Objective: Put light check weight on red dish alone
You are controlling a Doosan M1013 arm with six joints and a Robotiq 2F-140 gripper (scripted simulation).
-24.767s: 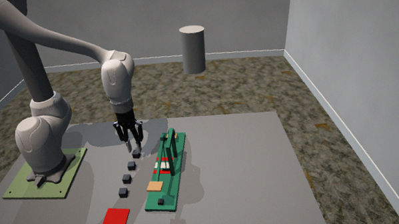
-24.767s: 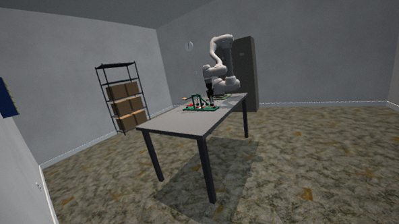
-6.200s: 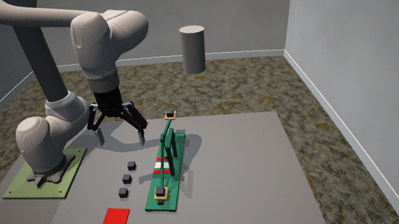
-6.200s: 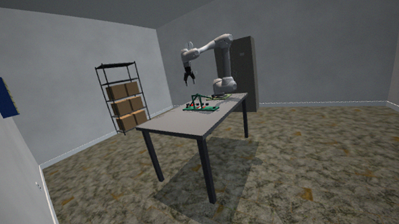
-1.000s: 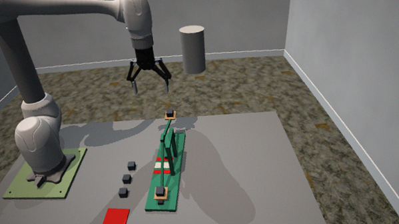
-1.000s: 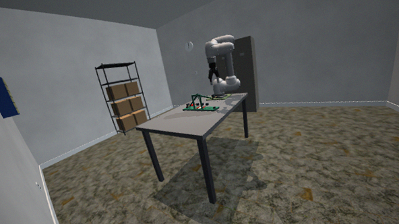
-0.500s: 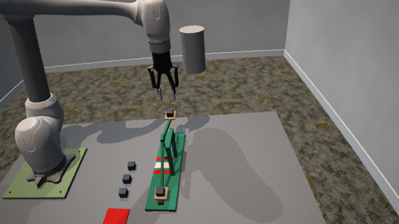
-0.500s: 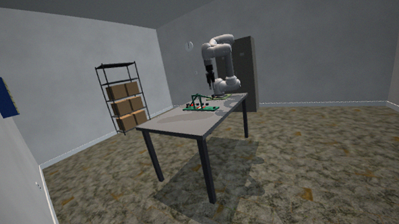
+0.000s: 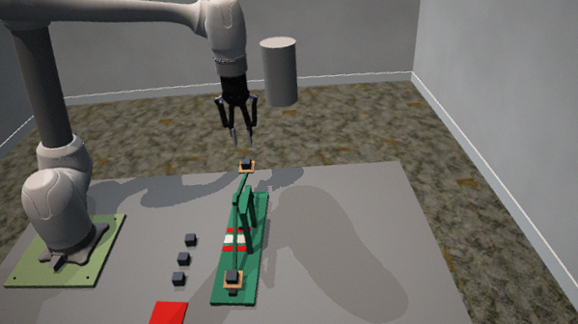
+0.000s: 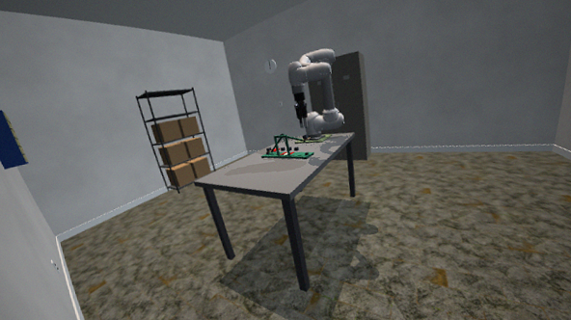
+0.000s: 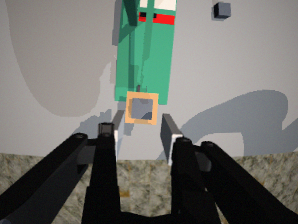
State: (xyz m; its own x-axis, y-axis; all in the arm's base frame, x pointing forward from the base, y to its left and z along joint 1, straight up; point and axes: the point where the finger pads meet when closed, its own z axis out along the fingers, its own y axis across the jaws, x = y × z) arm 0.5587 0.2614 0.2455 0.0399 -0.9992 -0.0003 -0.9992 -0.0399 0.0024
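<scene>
The dark weight lies 11 cm below my hand. Round my hand: green rocker balance: 20 cm to the right, 17 cm below, 1 cm ahead; red dish: 49 cm to the right, 26 cm below, 15 cm behind.
</scene>
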